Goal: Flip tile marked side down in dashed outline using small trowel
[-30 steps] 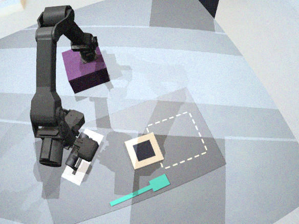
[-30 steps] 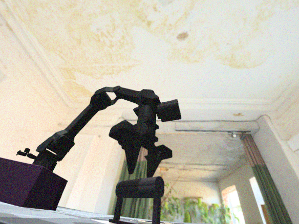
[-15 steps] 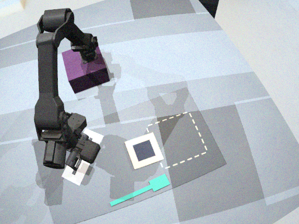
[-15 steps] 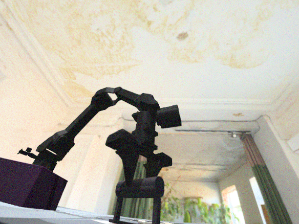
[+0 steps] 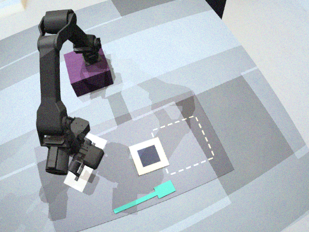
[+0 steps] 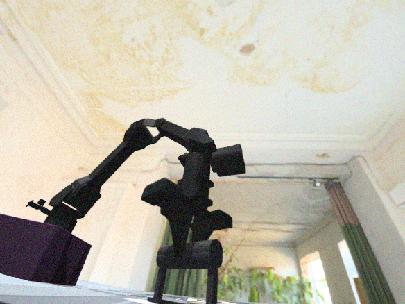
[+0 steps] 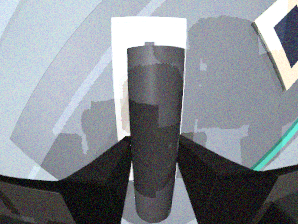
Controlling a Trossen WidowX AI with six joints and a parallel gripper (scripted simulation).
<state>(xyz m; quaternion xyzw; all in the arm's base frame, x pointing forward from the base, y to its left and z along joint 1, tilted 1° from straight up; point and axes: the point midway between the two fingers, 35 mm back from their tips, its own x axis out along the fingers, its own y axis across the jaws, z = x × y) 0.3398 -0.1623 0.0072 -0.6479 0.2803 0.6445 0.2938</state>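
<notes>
Right now the grey mat is 6 cm ahead of my gripper tip, 14 cm to the left of it and 8 cm below it. Also, from my gripper tip: tile: 7 cm ahead, 21 cm to the left, 6 cm below; teal trowel: 20 cm ahead, 15 cm to the left, 6 cm below.
</notes>
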